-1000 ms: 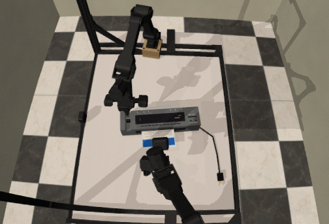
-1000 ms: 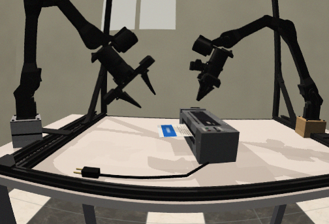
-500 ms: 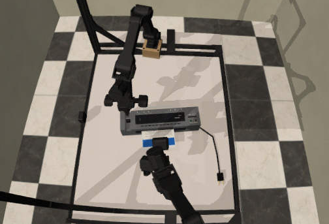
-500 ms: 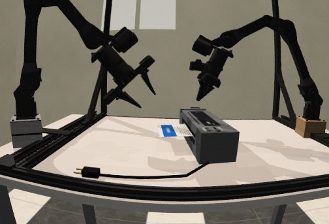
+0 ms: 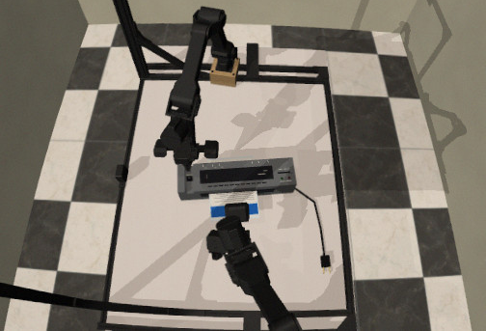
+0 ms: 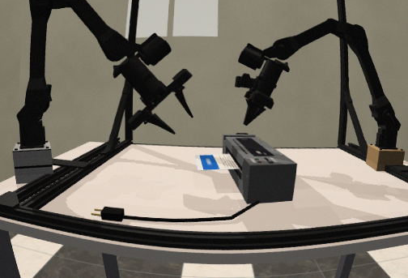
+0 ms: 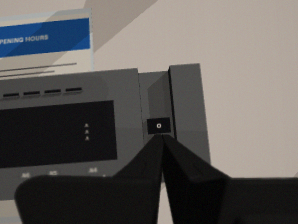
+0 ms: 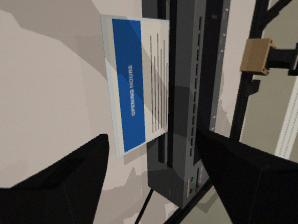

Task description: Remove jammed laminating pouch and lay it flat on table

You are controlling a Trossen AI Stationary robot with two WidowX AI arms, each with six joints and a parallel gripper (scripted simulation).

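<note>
The release key lies 70 mm below my left hand, 20 mm to the right of it and 10 mm behind it. Also, from my left hand: plug: 370 mm ahead, 360 mm to the right, 140 mm below.
</note>
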